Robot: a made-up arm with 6 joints. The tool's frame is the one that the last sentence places. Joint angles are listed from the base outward.
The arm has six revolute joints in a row. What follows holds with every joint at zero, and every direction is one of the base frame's. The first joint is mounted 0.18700 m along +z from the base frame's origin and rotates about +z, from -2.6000 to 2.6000 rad. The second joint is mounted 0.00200 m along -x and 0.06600 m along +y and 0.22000 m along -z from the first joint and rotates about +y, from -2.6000 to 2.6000 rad. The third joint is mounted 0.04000 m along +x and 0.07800 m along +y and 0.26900 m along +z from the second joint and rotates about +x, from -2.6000 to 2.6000 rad. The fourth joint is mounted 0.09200 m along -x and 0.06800 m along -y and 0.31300 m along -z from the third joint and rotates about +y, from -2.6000 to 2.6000 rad. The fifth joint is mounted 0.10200 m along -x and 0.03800 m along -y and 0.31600 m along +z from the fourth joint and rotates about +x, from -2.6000 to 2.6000 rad. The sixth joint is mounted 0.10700 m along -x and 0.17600 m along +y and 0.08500 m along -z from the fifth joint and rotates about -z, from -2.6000 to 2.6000 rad. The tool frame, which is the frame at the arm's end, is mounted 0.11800 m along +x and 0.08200 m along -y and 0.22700 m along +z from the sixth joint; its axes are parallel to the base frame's.
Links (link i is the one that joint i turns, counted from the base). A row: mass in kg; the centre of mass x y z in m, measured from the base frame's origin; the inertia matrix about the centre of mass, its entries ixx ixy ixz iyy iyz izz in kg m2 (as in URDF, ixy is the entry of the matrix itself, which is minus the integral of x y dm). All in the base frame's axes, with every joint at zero. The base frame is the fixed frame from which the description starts. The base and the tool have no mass.
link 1: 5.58; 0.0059 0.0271 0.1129; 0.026 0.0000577 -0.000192 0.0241 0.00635 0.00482
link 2: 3; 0.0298 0.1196 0.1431; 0.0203 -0.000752 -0.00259 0.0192 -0.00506 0.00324
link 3: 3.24; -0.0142 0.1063 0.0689; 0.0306 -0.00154 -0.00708 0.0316 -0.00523 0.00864
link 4: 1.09; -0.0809 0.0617 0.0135; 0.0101 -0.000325 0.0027 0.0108 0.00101 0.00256
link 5: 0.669; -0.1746 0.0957 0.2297; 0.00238 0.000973 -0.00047 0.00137 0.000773 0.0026
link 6: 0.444; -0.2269 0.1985 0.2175; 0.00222 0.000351 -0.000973 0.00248 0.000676 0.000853
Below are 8 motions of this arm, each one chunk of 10 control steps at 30 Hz.
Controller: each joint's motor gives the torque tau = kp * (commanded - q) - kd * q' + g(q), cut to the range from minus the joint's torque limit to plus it. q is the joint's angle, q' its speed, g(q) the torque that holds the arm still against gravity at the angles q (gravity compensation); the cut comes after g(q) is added. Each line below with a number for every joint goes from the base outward.
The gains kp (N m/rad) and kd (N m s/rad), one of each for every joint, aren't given. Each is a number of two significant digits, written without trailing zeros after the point. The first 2 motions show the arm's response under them.
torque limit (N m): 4.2 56 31 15 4.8 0.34
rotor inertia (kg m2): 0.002 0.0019 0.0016 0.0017 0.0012 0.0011
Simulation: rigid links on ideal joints. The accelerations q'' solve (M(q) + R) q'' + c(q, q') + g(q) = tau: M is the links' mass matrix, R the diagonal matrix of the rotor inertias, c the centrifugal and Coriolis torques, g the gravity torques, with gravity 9.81 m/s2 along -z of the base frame. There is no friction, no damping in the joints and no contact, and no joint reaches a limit. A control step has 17 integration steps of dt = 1/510 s. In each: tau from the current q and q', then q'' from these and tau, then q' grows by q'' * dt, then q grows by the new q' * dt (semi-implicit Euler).
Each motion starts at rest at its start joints. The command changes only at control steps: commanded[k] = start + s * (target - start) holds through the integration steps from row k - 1 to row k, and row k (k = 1, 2, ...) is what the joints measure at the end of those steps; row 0 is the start. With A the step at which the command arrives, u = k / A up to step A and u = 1 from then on. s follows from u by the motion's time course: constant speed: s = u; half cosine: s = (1 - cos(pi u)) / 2; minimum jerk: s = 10 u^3 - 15 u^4 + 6 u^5; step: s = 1 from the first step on.
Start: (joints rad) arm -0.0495 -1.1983 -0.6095 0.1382 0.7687 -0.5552
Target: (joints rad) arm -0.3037 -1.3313 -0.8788 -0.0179 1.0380 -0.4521
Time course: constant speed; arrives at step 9
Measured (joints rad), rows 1 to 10:
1: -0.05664 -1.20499 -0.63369 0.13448 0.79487 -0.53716
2: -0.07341 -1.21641 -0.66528 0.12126 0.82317 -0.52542
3: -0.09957 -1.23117 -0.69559 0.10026 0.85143 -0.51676
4: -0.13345 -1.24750 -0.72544 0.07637 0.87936 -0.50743
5: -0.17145 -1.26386 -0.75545 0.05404 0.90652 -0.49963
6: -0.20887 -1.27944 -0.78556 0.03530 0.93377 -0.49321
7: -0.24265 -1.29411 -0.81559 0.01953 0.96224 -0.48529
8: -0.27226 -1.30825 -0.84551 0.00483 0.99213 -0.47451
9: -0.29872 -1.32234 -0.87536 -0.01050 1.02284 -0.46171
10: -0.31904 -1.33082 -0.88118 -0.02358 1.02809 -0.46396
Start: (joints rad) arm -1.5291 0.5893 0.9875 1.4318 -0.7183 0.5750
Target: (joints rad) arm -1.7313 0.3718 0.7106 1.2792 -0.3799 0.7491
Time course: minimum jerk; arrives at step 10
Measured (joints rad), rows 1 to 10:
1: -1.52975 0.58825 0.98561 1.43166 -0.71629 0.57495
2: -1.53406 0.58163 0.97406 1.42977 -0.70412 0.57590
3: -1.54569 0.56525 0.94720 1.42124 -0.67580 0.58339
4: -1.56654 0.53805 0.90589 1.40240 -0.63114 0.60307
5: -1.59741 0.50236 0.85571 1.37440 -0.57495 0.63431
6: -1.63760 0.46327 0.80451 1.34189 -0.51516 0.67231
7: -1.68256 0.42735 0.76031 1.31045 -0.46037 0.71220
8: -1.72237 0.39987 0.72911 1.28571 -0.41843 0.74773
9: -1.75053 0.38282 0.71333 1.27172 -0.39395 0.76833
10: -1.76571 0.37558 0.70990 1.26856 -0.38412 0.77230
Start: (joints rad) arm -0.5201 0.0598 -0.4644 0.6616 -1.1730 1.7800
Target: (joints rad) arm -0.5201 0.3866 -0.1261 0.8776 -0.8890 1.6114
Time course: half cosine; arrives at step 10
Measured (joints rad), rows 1 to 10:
1: -0.51853 0.06351 -0.45776 0.66239 -1.16938 1.78211
2: -0.51562 0.07707 -0.43637 0.66847 -1.15622 1.78427
3: -0.51406 0.10366 -0.40060 0.68547 -1.13119 1.77754
4: -0.51470 0.14282 -0.35447 0.71441 -1.09554 1.75687
5: -0.51741 0.19094 -0.30254 0.75159 -1.05265 1.72502
6: -0.52080 0.24264 -0.24981 0.79150 -1.00719 1.68838
7: -0.52392 0.29224 -0.20148 0.82881 -0.96417 1.65301
8: -0.52620 0.33468 -0.16233 0.85952 -0.92800 1.62318
9: -0.52752 0.36589 -0.13621 0.88097 -0.90213 1.60145
10: -0.52803 0.38302 -0.12571 0.89152 -0.88891 1.58940

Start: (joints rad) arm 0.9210 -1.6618 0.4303 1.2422 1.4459 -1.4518
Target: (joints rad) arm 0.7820 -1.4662 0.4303 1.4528 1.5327 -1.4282
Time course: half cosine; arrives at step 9
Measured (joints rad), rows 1 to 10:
1: 0.92003 -1.65925 0.43017 1.24232 1.44704 -1.45470
2: 0.91567 -1.64993 0.42980 1.24580 1.45170 -1.46258
3: 0.90586 -1.63180 0.42942 1.25918 1.46076 -1.47105
4: 0.88990 -1.60525 0.42929 1.28698 1.47310 -1.47393
5: 0.86719 -1.57261 0.42955 1.32814 1.48763 -1.46805
6: 0.83781 -1.53781 0.43017 1.37685 1.50228 -1.45395
7: 0.80588 -1.50536 0.43094 1.42532 1.51492 -1.43497
8: 0.77826 -1.47942 0.43154 1.46540 1.52550 -1.41542
9: 0.75706 -1.46362 0.43182 1.48951 1.53355 -1.39946
10: 0.74172 -1.45798 0.43168 1.49400 1.53688 -1.39419

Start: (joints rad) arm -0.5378 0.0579 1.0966 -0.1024 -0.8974 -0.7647
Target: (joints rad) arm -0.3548 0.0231 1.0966 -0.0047 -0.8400 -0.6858
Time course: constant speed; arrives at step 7
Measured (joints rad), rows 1 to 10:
1: -0.53370 0.05647 1.09712 -0.09469 -0.89347 -0.76252
2: -0.52185 0.05341 1.09726 -0.07989 -0.88542 -0.75186
3: -0.50191 0.04944 1.09721 -0.06397 -0.87663 -0.73761
4: -0.47374 0.04486 1.09725 -0.04936 -0.86818 -0.72498
5: -0.43784 0.03950 1.09729 -0.03578 -0.85978 -0.71406
6: -0.39774 0.03290 1.09712 -0.02278 -0.85133 -0.70263
7: -0.35917 0.02564 1.09676 -0.01031 -0.84345 -0.69023
8: -0.32666 0.02182 1.09629 -0.00534 -0.84040 -0.68168
9: -0.30187 0.02025 1.09622 -0.00565 -0.83990 -0.68160
10: -0.28529 0.01955 1.09622 -0.00671 -0.84005 -0.68363

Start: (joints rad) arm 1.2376 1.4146 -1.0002 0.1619 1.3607 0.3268
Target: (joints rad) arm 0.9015 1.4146 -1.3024 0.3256 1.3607 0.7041
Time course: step
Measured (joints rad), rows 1 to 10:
1: 1.22053 1.39956 -1.08692 0.22152 1.37016 0.51661
2: 1.17554 1.40211 -1.27733 0.29366 1.36317 0.71375
3: 1.14951 1.41696 -1.32721 0.33926 1.34487 0.70681
4: 1.13240 1.42572 -1.30631 0.35961 1.35630 0.64324
5: 1.10424 1.42607 -1.30260 0.35759 1.36205 0.56191
6: 1.06794 1.42204 -1.30377 0.34314 1.36054 0.50306
7: 1.02544 1.41700 -1.30403 0.32821 1.35884 0.50998
8: 0.97685 1.41347 -1.30403 0.31976 1.35819 0.60759
9: 0.92350 1.41215 -1.30343 0.31653 1.36004 0.70046
10: 0.87459 1.41220 -1.30183 0.31739 1.36334 0.71971

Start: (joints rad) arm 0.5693 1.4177 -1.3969 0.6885 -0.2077 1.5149
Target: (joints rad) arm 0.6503 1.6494 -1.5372 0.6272 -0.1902 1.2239
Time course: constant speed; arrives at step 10
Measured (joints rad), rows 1 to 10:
1: 0.56873 1.42681 -1.40781 0.68066 -0.20713 1.49646
2: 0.57174 1.44591 -1.42237 0.67185 -0.20811 1.47130
3: 0.57955 1.46987 -1.43675 0.66711 -0.20690 1.44230
4: 0.59082 1.49520 -1.45107 0.66463 -0.20384 1.41001
5: 0.60352 1.52017 -1.46540 0.66133 -0.20053 1.37800
6: 0.61591 1.54420 -1.47965 0.65596 -0.19785 1.34844
7: 0.62686 1.56738 -1.49380 0.64907 -0.19588 1.32078
8: 0.63597 1.59013 -1.50784 0.64179 -0.19434 1.29341
9: 0.64347 1.61287 -1.52179 0.63491 -0.19292 1.26523
10: 0.64994 1.63581 -1.53570 0.62864 -0.19146 1.23605

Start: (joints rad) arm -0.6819 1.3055 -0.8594 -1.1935 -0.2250 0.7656
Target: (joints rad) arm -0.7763 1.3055 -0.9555 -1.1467 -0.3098 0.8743
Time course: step
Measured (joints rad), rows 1 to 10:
1: -0.69971 1.29463 -0.90630 -1.16699 -0.27212 0.82056
2: -0.73467 1.30298 -0.96162 -1.15106 -0.30570 0.87380
3: -0.76480 1.31506 -0.96796 -1.14204 -0.31630 0.88485
4: -0.78220 1.31376 -0.95859 -1.13987 -0.31123 0.87012
5: -0.78868 1.30705 -0.95327 -1.14434 -0.30695 0.86586
6: -0.78763 1.30299 -0.95295 -1.14990 -0.30734 0.87294
7: -0.78275 1.30261 -0.95431 -1.15173 -0.30927 0.87898
8: -0.77741 1.30401 -0.95546 -1.14974 -0.31034 0.87890
9: -0.77381 1.30551 -0.95599 -1.14668 -0.31037 0.87551
10: -0.77266 1.30631 -0.95604 -1.14486 -0.31005 0.87279

